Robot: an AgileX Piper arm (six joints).
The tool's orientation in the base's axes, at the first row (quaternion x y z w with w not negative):
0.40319, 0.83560, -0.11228, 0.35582
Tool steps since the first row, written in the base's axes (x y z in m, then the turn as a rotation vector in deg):
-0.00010, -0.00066, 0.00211, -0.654, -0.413, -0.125
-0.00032, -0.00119, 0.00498, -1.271, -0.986, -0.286
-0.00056, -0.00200, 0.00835, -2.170, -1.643, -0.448
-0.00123, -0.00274, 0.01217, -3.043, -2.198, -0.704
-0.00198, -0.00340, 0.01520, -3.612, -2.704, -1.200
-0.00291, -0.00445, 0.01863, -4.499, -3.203, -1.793
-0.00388, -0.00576, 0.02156, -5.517, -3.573, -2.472
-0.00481, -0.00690, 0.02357, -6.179, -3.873, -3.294
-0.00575, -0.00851, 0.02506, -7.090, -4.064, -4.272
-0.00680, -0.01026, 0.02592, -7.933, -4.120, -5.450
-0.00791, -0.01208, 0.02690, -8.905, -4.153, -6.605
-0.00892, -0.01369, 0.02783, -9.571, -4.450, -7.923
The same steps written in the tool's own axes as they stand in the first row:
-0.00180, -0.00029, -0.00126, 0.116, -0.774, -0.043
-0.00398, -0.00052, -0.00319, 0.146, -1.627, 0.034
-0.00667, -0.00089, -0.00536, 0.246, -2.747, 0.009
-0.00945, -0.00150, -0.00810, 0.460, -3.791, 0.017
-0.01160, -0.00219, -0.01035, 0.739, -4.598, 0.328
-0.01418, -0.00323, -0.01280, 1.223, -5.650, 0.546
-0.01656, -0.00453, -0.01478, 1.898, -6.725, 0.698
-0.01822, -0.00577, -0.01616, 2.562, -7.500, 1.100
-0.01980, -0.00737, -0.01694, 3.503, -8.408, 1.437
-0.02099, -0.00922, -0.01726, 4.632, -9.197, 1.889
-0.02227, -0.01114, -0.01766, 5.814, -10.066, 2.248
-0.02344, -0.01285, -0.01808, 6.822, -10.891, 3.004

